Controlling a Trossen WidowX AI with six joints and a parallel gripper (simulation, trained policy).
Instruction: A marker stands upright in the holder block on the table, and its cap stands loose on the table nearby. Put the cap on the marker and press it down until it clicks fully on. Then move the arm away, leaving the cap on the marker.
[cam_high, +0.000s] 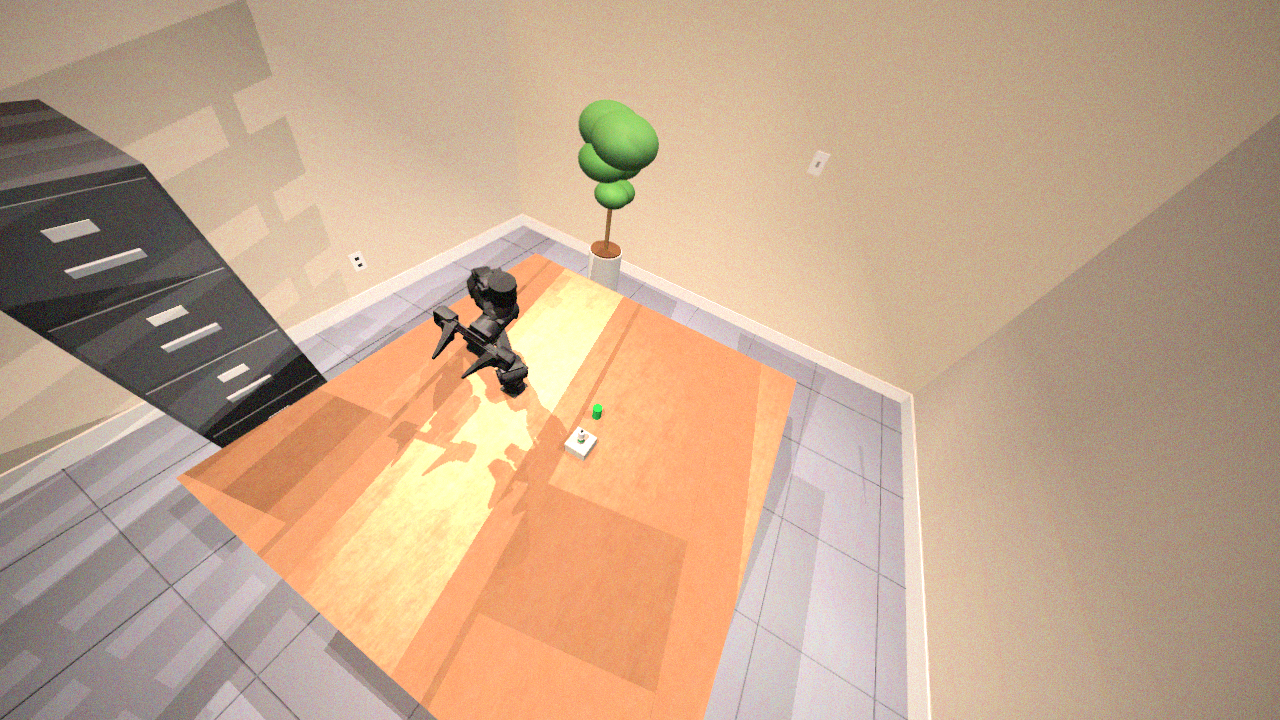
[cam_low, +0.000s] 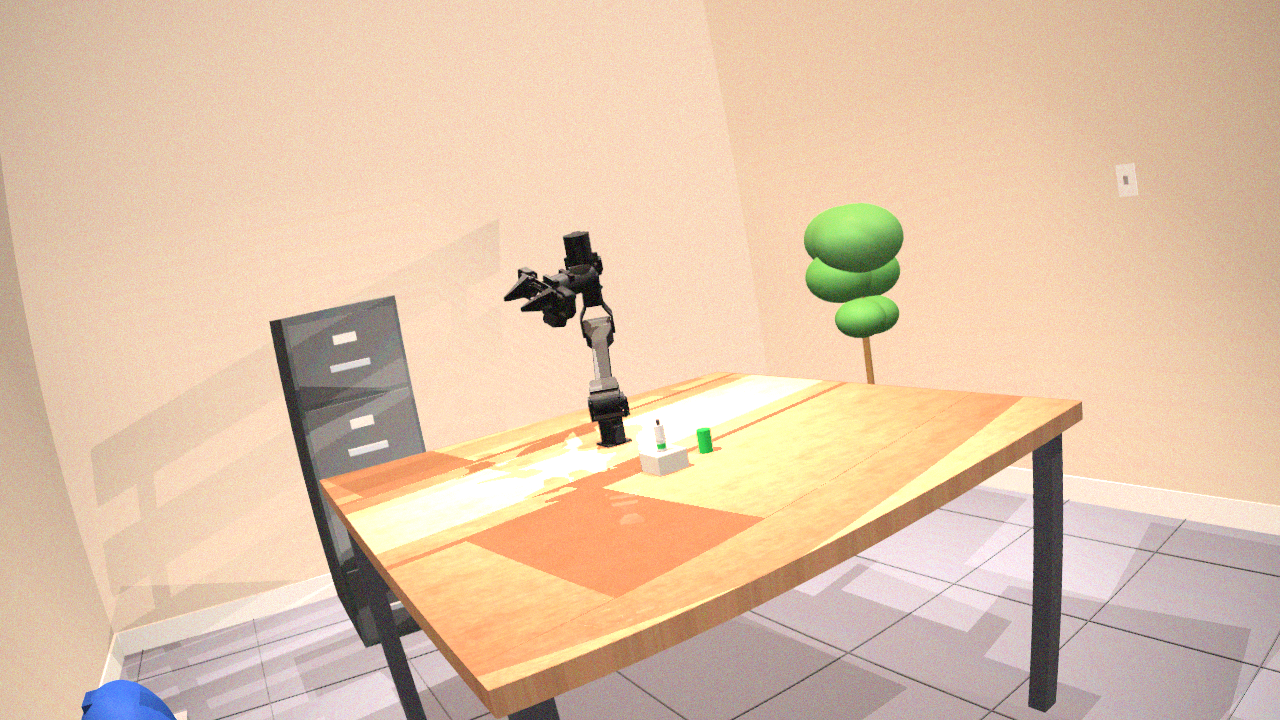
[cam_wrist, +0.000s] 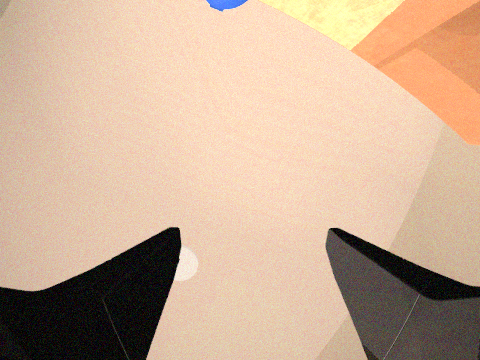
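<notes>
My gripper tip is 340 mm above the green cap, 280 mm to the right of it and 210 mm short of it. Round my gripper tip: holder block: 350 mm below, 230 mm ahead, 160 mm to the left.
</notes>
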